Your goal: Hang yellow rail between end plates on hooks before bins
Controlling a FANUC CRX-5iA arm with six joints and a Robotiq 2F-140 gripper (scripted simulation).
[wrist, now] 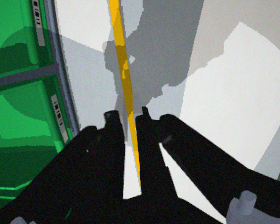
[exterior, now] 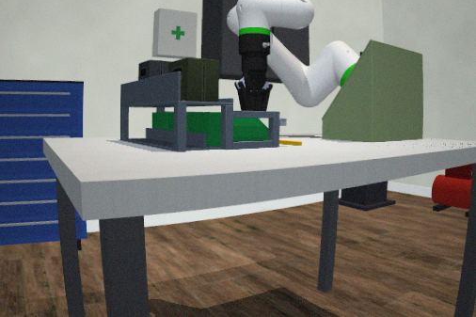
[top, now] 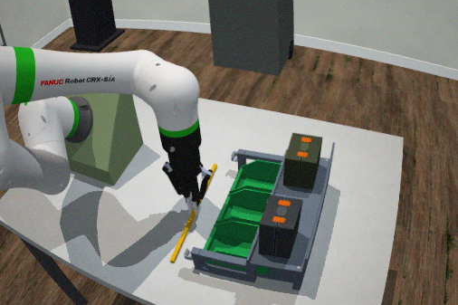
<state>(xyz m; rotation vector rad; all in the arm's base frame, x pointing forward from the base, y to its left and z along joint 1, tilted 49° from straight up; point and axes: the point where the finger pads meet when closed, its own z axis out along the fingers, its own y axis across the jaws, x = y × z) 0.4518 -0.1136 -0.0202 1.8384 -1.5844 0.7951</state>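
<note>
Right now the yellow rail is 30 mm below my hand.
</note>
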